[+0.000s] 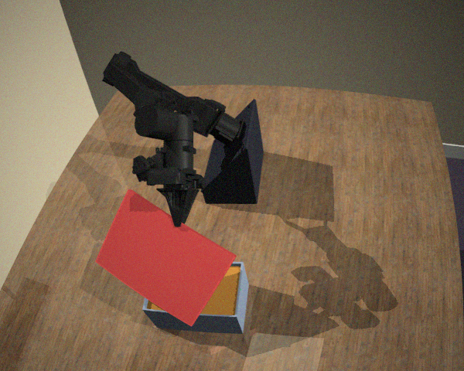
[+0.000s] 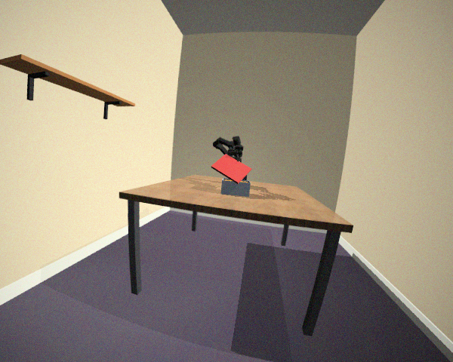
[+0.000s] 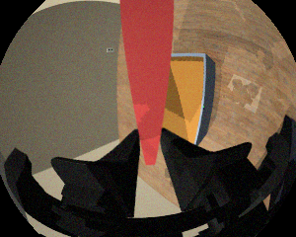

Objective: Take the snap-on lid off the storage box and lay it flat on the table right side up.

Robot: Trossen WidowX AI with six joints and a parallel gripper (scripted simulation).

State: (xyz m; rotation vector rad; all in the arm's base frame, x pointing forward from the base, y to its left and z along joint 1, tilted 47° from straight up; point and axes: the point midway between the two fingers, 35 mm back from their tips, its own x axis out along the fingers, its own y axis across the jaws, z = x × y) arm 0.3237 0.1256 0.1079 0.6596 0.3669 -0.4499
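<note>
Right now my gripper tip is 60 mm short of the red lid, 30 mm to the left of it and 40 mm above it. Round my gripper tip: storage box 60 mm ahead, 10 mm to the left, 180 mm below.
</note>
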